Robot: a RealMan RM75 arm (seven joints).
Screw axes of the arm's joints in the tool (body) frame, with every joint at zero. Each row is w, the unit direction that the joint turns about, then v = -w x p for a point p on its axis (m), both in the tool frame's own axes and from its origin. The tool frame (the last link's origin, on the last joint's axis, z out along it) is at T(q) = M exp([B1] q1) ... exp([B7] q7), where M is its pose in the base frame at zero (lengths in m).
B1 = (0, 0, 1, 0, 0, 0)
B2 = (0, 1, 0, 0.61, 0, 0)
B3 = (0, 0, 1, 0, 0, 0)
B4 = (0, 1, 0, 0.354, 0, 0)
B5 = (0, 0, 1, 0, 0, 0)
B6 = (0, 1, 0, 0.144, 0, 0)
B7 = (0, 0, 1, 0, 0, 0)
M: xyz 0 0 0.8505 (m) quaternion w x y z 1 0 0 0
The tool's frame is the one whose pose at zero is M.
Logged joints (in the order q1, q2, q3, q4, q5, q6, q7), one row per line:
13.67 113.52 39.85 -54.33 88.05 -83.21 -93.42
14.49 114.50 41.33 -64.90 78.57 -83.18 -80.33
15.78 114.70 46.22 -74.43 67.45 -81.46 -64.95
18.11 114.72 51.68 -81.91 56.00 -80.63 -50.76
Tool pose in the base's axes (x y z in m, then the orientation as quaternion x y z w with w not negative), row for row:
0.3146 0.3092 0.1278 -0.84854 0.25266 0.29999 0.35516
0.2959 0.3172 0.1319 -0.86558 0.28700 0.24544 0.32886
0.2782 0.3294 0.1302 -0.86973 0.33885 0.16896 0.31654
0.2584 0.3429 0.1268 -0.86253 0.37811 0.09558 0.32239
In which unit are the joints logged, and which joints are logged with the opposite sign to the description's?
The joints are logged in degrees. Opposite sign: q3, q6.
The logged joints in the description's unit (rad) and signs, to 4 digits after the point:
0.2386 1.9813 -0.6955 -0.9482 1.5368 1.4523 -1.6305
0.2529 1.9984 -0.7213 -1.1327 1.3713 1.4518 -1.4020
0.2754 2.0019 -0.8067 -1.2990 1.1772 1.4217 -1.1336
0.3161 2.0022 -0.9020 -1.4296 0.9774 1.4073 -0.8859

